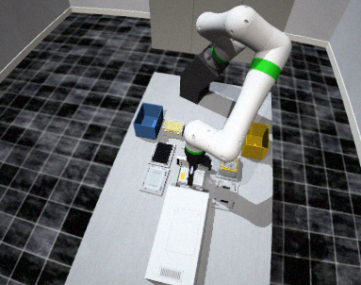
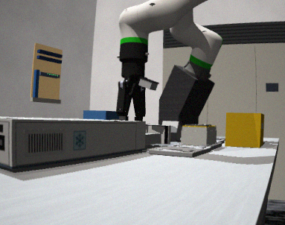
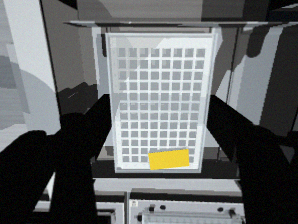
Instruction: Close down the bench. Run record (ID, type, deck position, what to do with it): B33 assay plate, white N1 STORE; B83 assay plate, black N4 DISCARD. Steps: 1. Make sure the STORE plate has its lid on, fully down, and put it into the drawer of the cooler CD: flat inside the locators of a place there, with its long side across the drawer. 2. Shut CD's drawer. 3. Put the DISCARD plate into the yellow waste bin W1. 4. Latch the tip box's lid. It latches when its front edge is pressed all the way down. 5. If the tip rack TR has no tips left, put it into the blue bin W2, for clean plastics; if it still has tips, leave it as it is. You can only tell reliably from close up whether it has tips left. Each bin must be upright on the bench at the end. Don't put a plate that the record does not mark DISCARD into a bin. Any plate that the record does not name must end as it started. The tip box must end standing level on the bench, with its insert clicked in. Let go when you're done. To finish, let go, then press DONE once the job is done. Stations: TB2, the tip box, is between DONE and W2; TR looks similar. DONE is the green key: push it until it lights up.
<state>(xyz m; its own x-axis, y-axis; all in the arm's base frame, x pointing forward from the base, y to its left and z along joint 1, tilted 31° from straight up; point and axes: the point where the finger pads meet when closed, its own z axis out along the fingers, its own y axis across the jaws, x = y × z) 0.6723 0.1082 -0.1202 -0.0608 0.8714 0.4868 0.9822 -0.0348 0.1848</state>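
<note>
The clear plate lid lies 20 mm below my hand. The rest, counted from my hand: cooler CD 180 mm ahead, 20 mm below, 10 mm to the left; cooler drawer 40 mm ahead, 20 mm below; white plate 20 mm below.
</note>
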